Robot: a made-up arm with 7 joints.
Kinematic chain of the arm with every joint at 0, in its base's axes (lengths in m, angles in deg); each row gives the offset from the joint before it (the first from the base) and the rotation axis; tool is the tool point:
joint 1: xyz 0 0.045 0 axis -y
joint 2: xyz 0 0.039 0 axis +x
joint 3: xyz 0 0 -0.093 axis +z
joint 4: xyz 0 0 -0.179 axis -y
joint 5: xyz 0 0 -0.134 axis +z
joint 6: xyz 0 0 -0.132 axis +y
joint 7: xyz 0 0 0 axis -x
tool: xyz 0 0 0
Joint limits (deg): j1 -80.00..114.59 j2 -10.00..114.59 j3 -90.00..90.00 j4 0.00..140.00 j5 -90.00..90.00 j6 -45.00..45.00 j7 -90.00..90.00
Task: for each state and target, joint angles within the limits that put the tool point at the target. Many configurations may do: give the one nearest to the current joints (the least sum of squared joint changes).
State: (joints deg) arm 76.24 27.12 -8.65 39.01 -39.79 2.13 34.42
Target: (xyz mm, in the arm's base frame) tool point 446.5 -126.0 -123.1
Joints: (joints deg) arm 61.83 -10.00 -51.46 38.10 -39.79 2.13 34.42
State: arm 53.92 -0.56 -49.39 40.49 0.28 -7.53 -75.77
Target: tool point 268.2 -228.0 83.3
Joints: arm 102.65 -10.00 -85.02 77.44 0.28 -7.53 -75.77
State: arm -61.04 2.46 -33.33 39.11 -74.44 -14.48 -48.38
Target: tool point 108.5 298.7 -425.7
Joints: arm -12.15 34.89 -14.02 49.31 -74.44 -14.48 -48.38
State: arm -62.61 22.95 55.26 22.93 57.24 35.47 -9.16
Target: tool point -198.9 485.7 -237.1
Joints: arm -57.42 37.43 56.41 39.03 57.24 35.47 -9.16
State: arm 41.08 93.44 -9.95 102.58 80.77 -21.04 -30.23
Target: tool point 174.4 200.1 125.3
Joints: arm 42.74 91.28 -7.73 126.04 80.77 -21.04 -30.23
